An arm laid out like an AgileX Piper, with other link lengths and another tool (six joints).
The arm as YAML. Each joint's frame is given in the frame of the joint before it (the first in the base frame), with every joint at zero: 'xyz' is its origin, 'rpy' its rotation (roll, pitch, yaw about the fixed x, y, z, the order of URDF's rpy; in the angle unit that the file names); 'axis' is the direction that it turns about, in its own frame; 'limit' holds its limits. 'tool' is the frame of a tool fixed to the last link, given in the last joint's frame.
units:
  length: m
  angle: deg
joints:
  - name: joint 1
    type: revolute
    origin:
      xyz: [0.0, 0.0, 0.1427]
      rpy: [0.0, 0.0, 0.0]
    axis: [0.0, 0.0, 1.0]
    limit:
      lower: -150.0
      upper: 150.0
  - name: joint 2
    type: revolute
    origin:
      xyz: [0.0, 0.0, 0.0]
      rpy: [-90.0, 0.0, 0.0]
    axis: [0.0, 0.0, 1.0]
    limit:
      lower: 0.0
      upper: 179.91
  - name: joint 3
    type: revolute
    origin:
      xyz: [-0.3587, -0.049, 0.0]
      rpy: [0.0, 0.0, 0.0]
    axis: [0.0, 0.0, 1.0]
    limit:
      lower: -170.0
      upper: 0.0
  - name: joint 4
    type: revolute
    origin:
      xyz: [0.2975, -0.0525, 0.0]
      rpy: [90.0, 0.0, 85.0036]
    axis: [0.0, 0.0, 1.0]
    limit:
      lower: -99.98
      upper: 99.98
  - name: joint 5
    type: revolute
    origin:
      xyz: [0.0, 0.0, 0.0]
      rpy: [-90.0, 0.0, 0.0]
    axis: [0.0, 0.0, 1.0]
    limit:
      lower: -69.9
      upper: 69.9
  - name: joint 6
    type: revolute
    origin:
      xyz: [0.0, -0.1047, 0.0]
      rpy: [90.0, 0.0, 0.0]
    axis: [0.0, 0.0, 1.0]
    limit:
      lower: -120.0
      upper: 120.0
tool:
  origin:
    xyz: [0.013, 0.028, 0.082]
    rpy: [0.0, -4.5, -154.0]
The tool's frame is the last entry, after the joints.
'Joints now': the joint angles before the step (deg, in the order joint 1, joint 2, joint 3, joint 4, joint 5, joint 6). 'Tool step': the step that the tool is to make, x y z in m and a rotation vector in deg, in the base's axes. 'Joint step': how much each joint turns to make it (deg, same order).
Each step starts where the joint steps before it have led.
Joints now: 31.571 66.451 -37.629 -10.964 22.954 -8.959
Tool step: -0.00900 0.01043 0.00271 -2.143 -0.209 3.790
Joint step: 3.428 -0.065 -0.933 -1.894 2.043 0.000
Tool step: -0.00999 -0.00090 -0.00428 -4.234 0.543 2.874
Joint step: 2.494 -0.178 -0.130 -3.019 3.355 0.019
